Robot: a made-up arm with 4 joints.
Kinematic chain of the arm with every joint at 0, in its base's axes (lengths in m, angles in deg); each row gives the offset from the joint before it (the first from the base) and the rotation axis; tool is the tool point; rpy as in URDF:
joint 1: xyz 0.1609 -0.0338 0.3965 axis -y
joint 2: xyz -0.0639 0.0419 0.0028 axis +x
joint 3: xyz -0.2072 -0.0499 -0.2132 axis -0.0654 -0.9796 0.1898
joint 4: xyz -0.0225 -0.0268 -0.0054 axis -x
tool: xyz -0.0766 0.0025 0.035 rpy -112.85 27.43 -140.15
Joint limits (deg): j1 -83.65..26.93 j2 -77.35..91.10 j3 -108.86..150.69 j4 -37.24..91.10
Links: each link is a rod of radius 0.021 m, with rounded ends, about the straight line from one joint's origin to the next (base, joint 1, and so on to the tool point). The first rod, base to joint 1, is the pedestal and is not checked.
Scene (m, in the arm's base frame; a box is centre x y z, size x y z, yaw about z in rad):
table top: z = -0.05
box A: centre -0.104 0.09 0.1 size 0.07 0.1 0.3 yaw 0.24
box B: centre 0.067 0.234 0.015 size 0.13 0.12 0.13 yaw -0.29
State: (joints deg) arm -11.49 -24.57 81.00 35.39
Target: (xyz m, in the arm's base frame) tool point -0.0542 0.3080 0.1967
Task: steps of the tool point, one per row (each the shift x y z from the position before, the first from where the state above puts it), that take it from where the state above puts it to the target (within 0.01 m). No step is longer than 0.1 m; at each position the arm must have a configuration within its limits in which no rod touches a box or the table.
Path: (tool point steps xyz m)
1: -0.0122 0.0600 -0.0199
2: -0.0103 0.0693 -0.0038
3: -0.0046 0.0741 0.0132
4: 0.0047 0.0735 0.0297
5: 0.0166 0.0679 0.0435
6: 0.0299 0.0573 0.0534
7: 0.0532 0.0433 0.0067
8: 0.0464 0.0230 0.0256
9: -0.0075 0.0132 -0.0315
10: -0.0042 0.0094 -0.0334
11: 0.0007 0.0056 -0.0355
12: 0.0070 0.0024 -0.0370
13: 0.0143 -0.0002 -0.0374

